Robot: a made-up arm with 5 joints.
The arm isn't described. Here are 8 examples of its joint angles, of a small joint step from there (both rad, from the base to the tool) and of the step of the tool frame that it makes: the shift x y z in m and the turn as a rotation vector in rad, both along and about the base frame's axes.
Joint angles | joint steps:
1: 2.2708 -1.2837 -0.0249 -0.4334 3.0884 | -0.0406 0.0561 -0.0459 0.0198 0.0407
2: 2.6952 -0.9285 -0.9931 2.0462 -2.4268 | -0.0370 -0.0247 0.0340 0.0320 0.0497
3: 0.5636 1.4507 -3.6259 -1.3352 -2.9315 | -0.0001 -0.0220 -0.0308 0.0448 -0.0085
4: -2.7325 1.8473 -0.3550 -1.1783 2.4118 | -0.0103 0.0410 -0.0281 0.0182 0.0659
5: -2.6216 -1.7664 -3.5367 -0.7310 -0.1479 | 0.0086 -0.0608 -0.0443 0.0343 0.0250
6: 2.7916 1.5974 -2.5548 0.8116 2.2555 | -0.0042 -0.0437 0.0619 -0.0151 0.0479
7: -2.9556 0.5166 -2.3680 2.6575 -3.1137 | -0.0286 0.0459 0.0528 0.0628 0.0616
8: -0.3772 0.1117 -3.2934 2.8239 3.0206 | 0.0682 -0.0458 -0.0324 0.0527 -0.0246
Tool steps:
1: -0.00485 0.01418 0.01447 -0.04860 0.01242 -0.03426
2: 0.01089 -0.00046 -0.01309 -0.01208 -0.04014 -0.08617
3: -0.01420 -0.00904 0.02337 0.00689 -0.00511 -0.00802
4: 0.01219 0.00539 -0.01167 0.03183 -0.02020 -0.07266
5: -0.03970 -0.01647 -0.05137 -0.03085 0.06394 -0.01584
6: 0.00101 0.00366 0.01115 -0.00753 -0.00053 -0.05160
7: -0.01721 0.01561 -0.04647 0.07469 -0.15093 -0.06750
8: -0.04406 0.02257 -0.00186 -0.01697 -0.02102 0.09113
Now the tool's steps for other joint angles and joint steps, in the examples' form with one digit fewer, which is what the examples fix.
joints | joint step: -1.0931 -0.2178 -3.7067 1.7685 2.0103 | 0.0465 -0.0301 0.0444 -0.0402 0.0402
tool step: -0.0200 0.0035 0.0054 -0.0068 -0.0416 0.0691
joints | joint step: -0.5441 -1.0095 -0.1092 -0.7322 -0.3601 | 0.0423 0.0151 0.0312 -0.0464 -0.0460
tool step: 0.0031 0.0063 -0.0142 -0.0383 0.0220 0.0296
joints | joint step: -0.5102 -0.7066 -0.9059 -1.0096 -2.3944 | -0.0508 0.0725 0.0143 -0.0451 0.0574
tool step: 0.0299 -0.0294 -0.0207 0.0467 0.0208 -0.0016
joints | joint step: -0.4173 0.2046 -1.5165 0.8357 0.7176 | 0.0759 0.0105 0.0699 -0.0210 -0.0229
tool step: 0.0181 0.0497 -0.0421 0.0128 0.0589 0.0965
